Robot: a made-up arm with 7 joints.
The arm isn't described. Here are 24 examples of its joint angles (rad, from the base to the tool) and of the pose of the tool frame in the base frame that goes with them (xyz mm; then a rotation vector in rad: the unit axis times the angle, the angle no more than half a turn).
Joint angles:
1: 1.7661 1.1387 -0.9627 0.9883 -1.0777 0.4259 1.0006
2: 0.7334 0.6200 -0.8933 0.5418 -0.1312 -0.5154 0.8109
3: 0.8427 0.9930 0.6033 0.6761 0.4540 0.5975 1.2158
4: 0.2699 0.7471 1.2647 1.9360 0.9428 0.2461 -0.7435
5: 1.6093 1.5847 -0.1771 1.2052 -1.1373 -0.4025 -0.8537
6: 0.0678 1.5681 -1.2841 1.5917 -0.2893 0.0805 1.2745
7: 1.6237 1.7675 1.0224 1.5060 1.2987 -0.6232 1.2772
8: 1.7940 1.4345 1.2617 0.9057 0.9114 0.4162 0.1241
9: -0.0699 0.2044 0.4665 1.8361 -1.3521 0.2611 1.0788
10: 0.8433 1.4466 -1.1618 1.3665 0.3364 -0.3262 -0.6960
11: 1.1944 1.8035 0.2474 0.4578 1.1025 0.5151 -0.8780
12: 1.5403 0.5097 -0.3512 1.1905 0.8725 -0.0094 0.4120
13: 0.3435 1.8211 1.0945 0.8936 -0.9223 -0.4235 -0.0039
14: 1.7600 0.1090 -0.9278 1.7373 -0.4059 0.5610 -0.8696
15: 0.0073 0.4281 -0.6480 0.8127 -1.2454 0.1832 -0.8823
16: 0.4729 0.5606 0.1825 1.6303 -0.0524 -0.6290 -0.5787
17: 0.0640 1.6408 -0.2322 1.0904 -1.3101 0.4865 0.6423
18: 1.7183 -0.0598 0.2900 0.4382 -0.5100 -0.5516 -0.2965
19: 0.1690 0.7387 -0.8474 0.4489 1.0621 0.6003 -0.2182
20: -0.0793 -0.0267 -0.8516 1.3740 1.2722 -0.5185 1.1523
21: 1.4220 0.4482 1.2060 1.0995 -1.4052 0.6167 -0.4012
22: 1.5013 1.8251 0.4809 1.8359 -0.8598 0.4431 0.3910
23: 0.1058 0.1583 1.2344 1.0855 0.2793 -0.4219 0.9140
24: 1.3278 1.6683 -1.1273 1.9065 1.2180 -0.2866 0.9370
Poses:
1: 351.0 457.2 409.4 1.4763 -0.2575 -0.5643
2: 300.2 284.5 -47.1 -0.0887 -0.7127 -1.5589
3: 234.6 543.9 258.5 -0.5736 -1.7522 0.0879
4: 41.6 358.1 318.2 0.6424 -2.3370 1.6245
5: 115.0 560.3 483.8 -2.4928 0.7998 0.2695
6: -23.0 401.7 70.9 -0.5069 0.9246 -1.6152
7: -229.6 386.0 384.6 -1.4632 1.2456 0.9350
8: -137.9 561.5 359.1 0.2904 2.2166 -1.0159
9: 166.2 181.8 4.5 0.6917 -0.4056 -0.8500
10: 215.4 393.8 141.4 1.1612 -1.7024 -0.6347
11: -90.0 636.7 472.3 0.8466 -1.2401 2.2745
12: 355.0 194.0 489.0 -0.5168 -2.5616 -0.5662
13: 35.9 566.2 518.3 2.6504 -0.8042 -0.4766
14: 280.8 -129.5 453.7 -0.9295 2.7486 -0.2210
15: 19.2 190.5 -254.2 1.3043 -1.2574 -1.6580
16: 281.7 204.5 170.1 0.8886 -2.8025 0.2925
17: 114.1 592.5 220.1 1.7586 0.8468 -1.1209
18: 489.2 -12.3 475.2 0.3834 -2.6733 0.2524
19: 115.6 374.4 -153.2 0.5169 0.1440 0.2144
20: 65.8 -56.7 -36.5 -2.0510 -1.5081 0.0433
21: 393.9 442.2 365.3 1.3587 -0.6469 1.4124
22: -81.6 374.8 550.4 2.8590 -0.9105 0.8565
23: 98.0 307.4 -46.6 0.3190 -1.8630 0.3817
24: 148.9 339.8 351.5 -0.4365 -1.6046 -1.4412
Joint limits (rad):
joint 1: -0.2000..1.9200
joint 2: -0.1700..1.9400
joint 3: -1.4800..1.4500
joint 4: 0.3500..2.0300
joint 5: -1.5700..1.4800
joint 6: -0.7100..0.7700
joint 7: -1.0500..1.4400
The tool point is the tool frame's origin. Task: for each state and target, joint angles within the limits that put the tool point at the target. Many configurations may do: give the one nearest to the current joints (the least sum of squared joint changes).
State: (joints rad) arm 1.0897 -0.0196 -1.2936 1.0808 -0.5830 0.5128 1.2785
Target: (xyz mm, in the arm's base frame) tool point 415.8 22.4 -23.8
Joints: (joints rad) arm 1.0181 0.0802 -1.3237 0.5322 -0.7313 0.7128 1.2322
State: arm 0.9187 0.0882 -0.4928 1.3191 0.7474 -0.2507 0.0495
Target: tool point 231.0 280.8 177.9
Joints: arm 0.3536 0.7903 0.0082 1.5550 0.9348 -0.3642 0.1345
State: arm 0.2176 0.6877 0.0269 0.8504 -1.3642 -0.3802 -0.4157
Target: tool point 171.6 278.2 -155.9
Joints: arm 0.1675 0.5359 -0.0104 0.9478 -1.3182 -0.4091 -0.3992
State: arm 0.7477 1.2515 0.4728 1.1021 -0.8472 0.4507 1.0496
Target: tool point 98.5 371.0 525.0
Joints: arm 0.5267 1.8480 0.6105 1.7212 -0.7232 0.5495 1.0738
